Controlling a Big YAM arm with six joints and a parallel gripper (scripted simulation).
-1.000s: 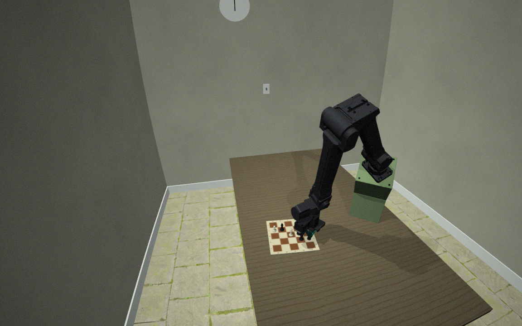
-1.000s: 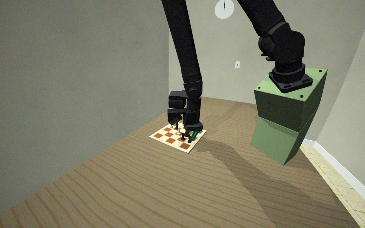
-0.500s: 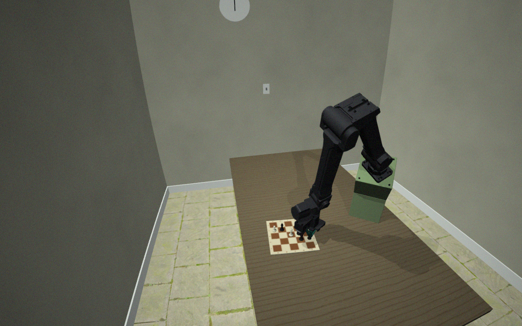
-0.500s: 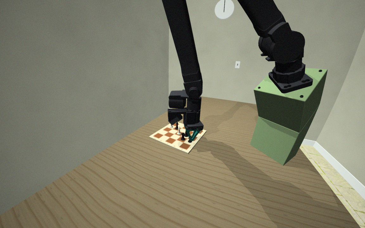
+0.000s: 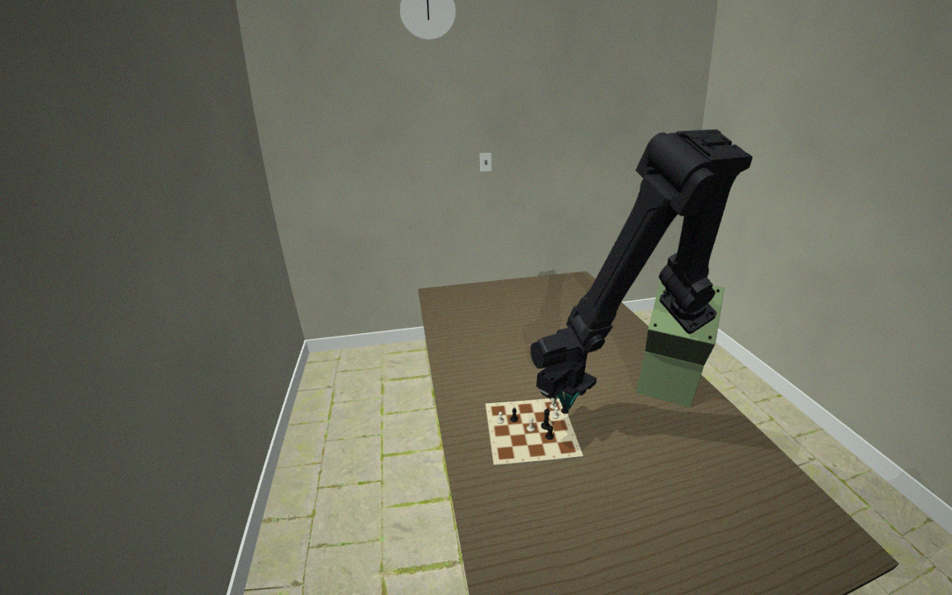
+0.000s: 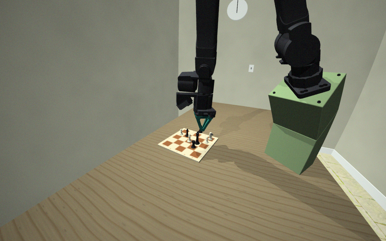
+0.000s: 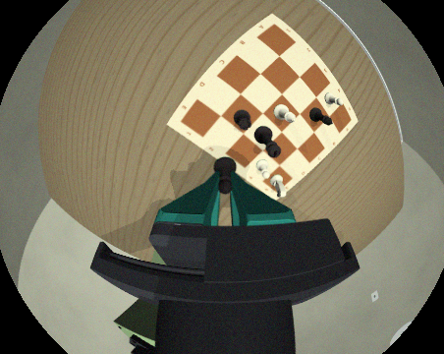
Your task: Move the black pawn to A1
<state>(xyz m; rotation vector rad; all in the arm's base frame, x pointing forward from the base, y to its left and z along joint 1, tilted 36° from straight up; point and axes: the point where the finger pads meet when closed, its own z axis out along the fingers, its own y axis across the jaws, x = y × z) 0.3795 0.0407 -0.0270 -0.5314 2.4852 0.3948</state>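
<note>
Now: hand 7 cm short of the white chess piece, 4 cm to the left of it and 8 cm above it. Also, from my hand: black pawn: 1 cm ahead; chessboard: 7 cm ahead, 5 cm to the right, 10 cm below.
</note>
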